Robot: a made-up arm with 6 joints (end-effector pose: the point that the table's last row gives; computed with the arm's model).
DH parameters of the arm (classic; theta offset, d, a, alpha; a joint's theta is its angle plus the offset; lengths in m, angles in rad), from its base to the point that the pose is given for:
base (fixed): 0.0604 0 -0.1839 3.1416
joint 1: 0.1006 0 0.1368 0
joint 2: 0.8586 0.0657 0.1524 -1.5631
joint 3: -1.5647 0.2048 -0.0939 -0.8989
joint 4: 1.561 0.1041 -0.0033 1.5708
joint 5: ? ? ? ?
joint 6: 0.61 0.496 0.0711 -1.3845
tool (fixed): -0.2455 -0.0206 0 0
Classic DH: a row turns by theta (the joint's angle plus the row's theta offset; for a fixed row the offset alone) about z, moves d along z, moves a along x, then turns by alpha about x.
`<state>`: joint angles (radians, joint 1 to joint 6).
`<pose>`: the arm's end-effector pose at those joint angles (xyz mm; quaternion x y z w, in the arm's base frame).
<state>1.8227 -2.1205 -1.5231 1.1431 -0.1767 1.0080</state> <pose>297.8 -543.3 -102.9 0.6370 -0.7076 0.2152 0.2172</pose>
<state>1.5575 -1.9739 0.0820 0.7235 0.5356 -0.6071</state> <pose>300.4 -442.3 331.1 -0.1057 -0.3933 0.4911 0.7700</pose>
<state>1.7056 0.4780 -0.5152 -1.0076 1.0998 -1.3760</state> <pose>-657.7 294.7 -483.2 0.7236 0.3666 -0.3750 0.4487</pose>
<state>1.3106 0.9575 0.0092 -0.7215 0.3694 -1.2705</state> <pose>-643.7 -46.0 -383.7 0.4328 0.3079 -0.5153 0.6726</pose>
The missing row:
joint 5: -1.4891 0.1768 0.0989 -1.8267
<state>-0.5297 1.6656 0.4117 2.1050 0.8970 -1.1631</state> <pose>-651.7 124.0 484.3 -0.6476 -0.5345 -0.2691 0.4717</pose>
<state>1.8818 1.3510 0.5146 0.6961 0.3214 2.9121</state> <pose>-374.0 217.2 443.7 -0.4567 -0.5615 0.4391 0.5323</pose>
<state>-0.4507 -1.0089 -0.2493 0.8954 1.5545 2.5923</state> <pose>757.3 -87.9 -119.3 -0.5897 0.7146 0.1167 0.3577</pose>
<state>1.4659 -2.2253 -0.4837 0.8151 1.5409 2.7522</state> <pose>345.0 -764.6 -235.9 -0.3058 0.8957 0.0382 0.3207</pose>
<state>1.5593 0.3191 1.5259 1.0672 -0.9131 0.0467</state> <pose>-54.2 -212.8 -261.7 -0.2683 0.6350 0.4441 0.5724</pose>
